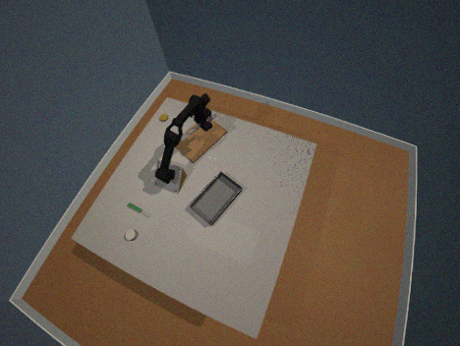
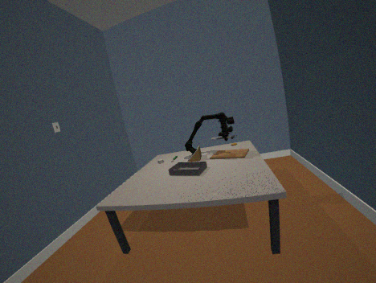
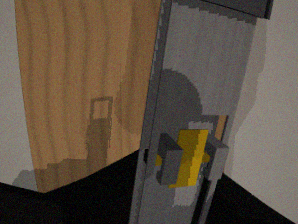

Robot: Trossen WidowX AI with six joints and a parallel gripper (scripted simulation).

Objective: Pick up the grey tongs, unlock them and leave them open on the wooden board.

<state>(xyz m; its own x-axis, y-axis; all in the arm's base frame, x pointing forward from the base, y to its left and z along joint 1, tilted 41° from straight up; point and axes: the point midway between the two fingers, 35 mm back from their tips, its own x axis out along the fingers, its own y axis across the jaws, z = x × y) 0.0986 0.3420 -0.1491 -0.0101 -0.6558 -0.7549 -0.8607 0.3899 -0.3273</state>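
My gripper tip is 50 mm past the wooden board, 10 mm to the right of it and 160 mm above it. Round my gripper tip: roasting tin (240 mm ahead, 400 mm to the right, 140 mm below); yellow disc (420 mm behind, 110 mm to the left, 160 mm below); yellow slider (10 mm ahead, 20 mm to the left, 40 mm above).
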